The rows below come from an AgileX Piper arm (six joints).
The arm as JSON. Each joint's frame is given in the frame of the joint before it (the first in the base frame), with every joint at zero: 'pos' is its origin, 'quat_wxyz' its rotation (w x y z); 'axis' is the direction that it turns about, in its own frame. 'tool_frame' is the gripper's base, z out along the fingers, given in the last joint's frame.
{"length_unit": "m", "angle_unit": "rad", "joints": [
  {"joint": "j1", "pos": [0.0, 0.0, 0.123], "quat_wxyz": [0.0, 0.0, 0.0, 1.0], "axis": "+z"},
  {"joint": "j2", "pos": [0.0, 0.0, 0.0], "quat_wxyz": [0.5, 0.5, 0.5, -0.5], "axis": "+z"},
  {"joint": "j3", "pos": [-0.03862, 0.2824, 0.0], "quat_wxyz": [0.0, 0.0, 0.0, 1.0], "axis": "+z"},
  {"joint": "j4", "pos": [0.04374, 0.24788, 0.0], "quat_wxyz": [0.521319, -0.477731, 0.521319, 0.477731], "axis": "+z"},
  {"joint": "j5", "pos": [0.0, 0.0, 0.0], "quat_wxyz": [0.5, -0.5, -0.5, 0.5], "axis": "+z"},
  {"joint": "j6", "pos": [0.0, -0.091, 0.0], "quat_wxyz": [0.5, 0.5, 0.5, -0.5], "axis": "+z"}
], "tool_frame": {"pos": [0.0, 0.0, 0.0], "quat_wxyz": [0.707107, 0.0, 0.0, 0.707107]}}
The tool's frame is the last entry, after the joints.
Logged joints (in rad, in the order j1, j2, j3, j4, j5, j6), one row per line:
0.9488 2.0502 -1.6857 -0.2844 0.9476 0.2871
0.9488 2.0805 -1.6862 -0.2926 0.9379 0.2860
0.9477 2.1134 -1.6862 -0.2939 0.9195 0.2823
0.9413 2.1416 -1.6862 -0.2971 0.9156 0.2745
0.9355 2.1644 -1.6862 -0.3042 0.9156 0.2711
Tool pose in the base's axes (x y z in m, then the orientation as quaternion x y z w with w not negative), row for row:
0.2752 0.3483 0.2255 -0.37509 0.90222 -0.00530 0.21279
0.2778 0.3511 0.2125 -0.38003 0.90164 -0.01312 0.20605
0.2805 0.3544 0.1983 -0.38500 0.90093 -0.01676 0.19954
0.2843 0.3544 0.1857 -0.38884 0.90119 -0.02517 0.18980
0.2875 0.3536 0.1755 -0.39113 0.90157 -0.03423 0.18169
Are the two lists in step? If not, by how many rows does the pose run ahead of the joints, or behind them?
They are in step.
